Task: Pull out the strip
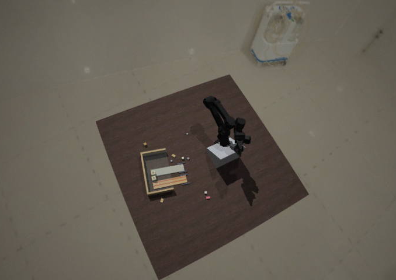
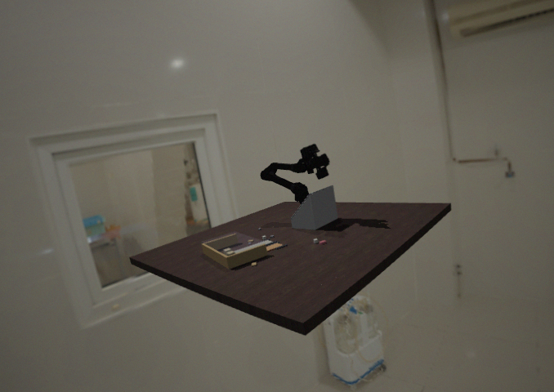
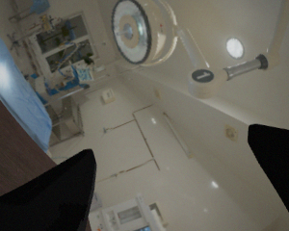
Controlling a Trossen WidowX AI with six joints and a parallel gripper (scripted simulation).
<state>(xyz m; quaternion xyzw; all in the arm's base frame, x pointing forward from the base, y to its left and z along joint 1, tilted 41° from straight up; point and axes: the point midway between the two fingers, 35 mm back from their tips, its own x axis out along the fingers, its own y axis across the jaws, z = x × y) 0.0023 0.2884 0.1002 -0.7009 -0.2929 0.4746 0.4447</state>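
My gripper tip is 260 mm short of the grey round piece, 200 mm to the left of it and 360 mm above it.
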